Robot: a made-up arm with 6 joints.
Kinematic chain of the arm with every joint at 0, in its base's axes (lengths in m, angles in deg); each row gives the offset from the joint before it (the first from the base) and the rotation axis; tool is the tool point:
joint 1: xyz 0 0 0.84 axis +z
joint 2: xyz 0.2 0 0 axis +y
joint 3: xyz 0 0 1.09 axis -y
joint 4: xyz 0 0 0.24 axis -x
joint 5: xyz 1.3 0 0 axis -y
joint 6: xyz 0.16 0 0 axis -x
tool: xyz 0 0 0
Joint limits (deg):
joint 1: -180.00..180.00
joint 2: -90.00..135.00
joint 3: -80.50..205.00
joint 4: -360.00..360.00
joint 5: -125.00..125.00
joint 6: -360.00..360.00
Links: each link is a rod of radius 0.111 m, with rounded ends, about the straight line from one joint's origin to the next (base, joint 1, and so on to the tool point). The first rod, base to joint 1, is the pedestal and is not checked.
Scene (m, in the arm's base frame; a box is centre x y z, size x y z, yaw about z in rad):
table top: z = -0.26
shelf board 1: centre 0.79 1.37 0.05 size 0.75 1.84 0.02 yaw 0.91
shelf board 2: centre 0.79 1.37 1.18 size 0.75 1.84 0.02 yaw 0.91
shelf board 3: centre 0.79 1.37 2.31 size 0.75 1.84 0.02 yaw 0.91
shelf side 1: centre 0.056 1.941 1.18 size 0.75 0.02 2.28 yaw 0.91
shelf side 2: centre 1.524 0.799 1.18 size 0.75 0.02 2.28 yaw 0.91
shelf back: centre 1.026 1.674 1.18 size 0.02 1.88 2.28 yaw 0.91
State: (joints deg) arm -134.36 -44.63 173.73 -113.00 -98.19 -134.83
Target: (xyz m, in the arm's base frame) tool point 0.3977 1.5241 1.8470
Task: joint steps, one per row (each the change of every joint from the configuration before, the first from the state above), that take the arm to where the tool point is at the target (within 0.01 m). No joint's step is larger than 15 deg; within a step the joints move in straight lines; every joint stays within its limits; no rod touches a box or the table.
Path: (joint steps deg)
1: 14.36 5.12 4.97 0.14 0.12 -1.05
2: 14.37 5.12 4.97 0.14 0.12 -1.05
3: 14.36 5.12 4.96 0.14 0.12 -1.05
4: 14.36 5.11 4.97 0.13 0.12 -1.05
5: -3.74 13.24 -10.60 -0.96 -2.71 2.10
6: -3.75 13.24 -10.60 -0.97 -2.71 2.10
7: -4.94 -8.82 -10.04 0.97 2.97 0.00
8: -4.94 -8.82 -10.04 0.96 2.97 0.00
9: -4.94 -8.82 -10.04 0.96 2.97 0.00

